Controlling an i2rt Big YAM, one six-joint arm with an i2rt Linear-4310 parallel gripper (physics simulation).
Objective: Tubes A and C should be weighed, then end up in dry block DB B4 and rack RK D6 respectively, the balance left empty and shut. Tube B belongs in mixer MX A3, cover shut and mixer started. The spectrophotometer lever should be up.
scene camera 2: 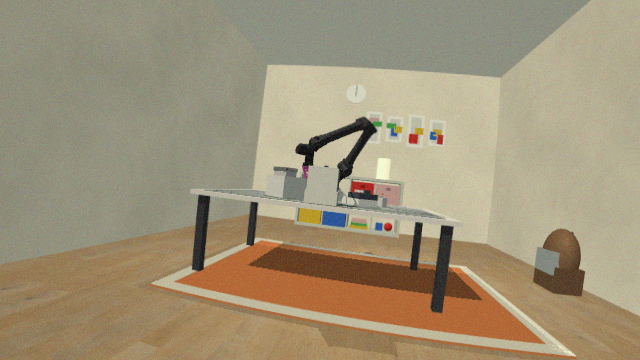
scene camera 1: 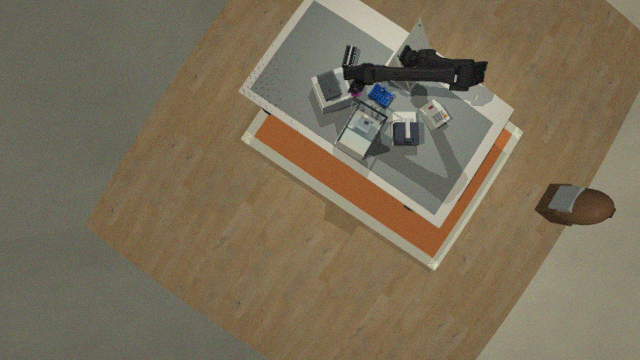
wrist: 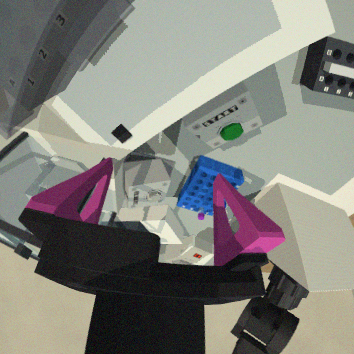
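Observation:
My gripper points down with its magenta fingers open and empty, above the START box and its green button. A blue rack stands beside it; a purple tube cap shows at its edge, its letter unreadable. The black two-row block is partly cut off in the wrist view. A large white machine has a dark, numbered cover. The glass-walled balance stands nearby. The other tubes and the lever position cannot be told.
A dark-topped white device and a keypad device stand on the right side of the table. A small grey box lies left of the rack in the wrist view. A pale panel stands near the arm.

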